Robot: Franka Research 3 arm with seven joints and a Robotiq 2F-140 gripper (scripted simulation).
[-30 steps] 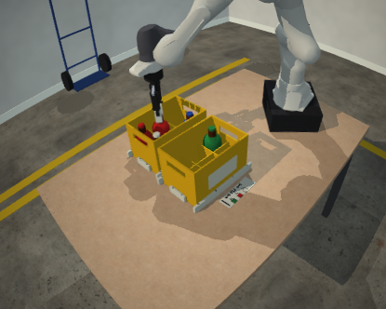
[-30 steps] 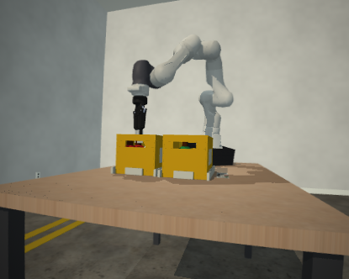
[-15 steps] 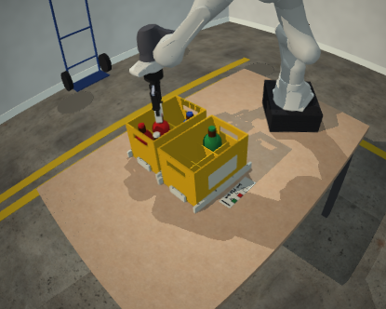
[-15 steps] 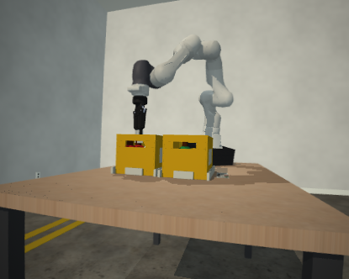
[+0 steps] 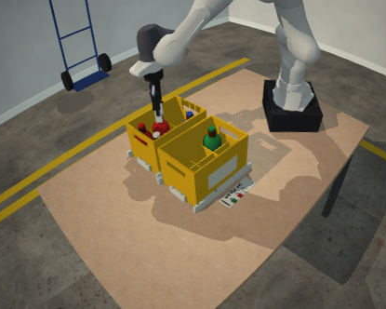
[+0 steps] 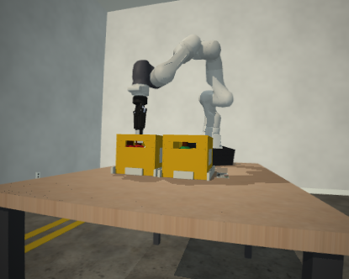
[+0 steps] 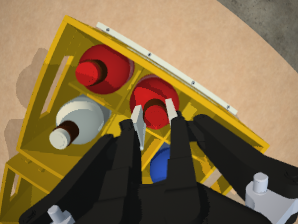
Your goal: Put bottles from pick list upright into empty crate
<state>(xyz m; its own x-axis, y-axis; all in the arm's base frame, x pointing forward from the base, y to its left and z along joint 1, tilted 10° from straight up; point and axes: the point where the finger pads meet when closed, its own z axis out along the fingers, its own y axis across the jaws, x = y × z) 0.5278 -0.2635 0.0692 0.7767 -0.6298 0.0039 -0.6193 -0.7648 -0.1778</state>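
The red-label bottle lies 80 mm below my hand. The rest, counted from my hand: white-capped bottle: 100 mm to the left, 80 mm below, 80 mm ahead; blue-label bottle: 100 mm behind, 80 mm to the left, 80 mm below; green bottle: 210 mm to the left, 100 mm behind, 80 mm below.
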